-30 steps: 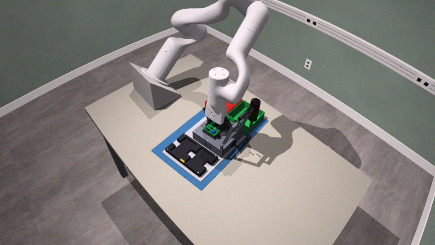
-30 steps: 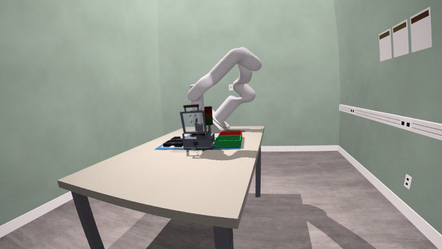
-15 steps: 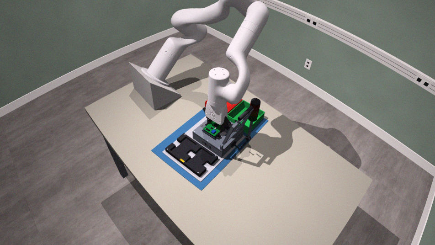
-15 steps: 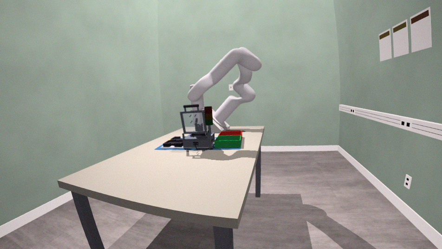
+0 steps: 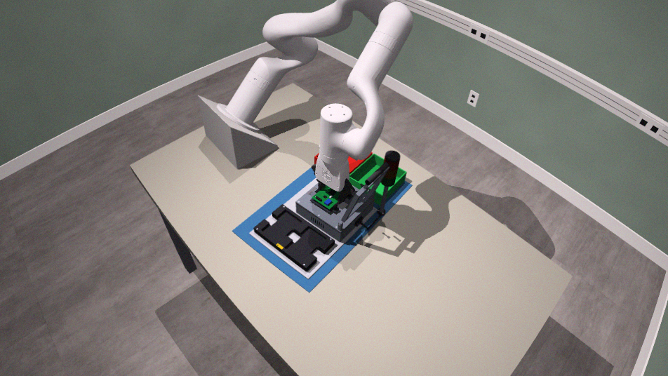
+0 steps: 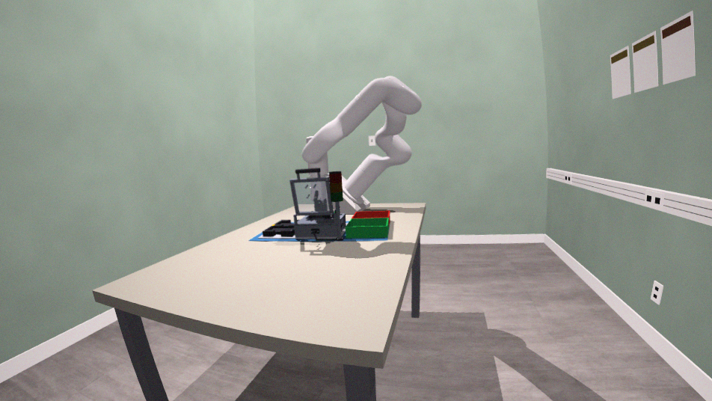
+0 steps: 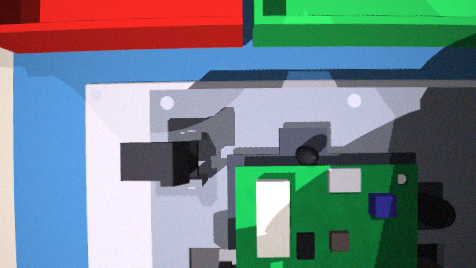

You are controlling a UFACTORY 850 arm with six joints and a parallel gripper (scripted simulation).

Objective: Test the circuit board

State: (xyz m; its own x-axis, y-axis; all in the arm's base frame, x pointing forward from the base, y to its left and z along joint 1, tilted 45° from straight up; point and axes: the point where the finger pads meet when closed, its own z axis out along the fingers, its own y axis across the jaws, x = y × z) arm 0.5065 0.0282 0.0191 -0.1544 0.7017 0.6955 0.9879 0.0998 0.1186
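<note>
The green circuit board lies right at my hand. From my hand the other things lie so: black latch part (7 cm behind, 5 cm to the left); green bin (1 cm ahead, 20 cm to the left, 7 cm below); lid (12 cm ahead, 2 cm to the left, 10 cm above).
</note>
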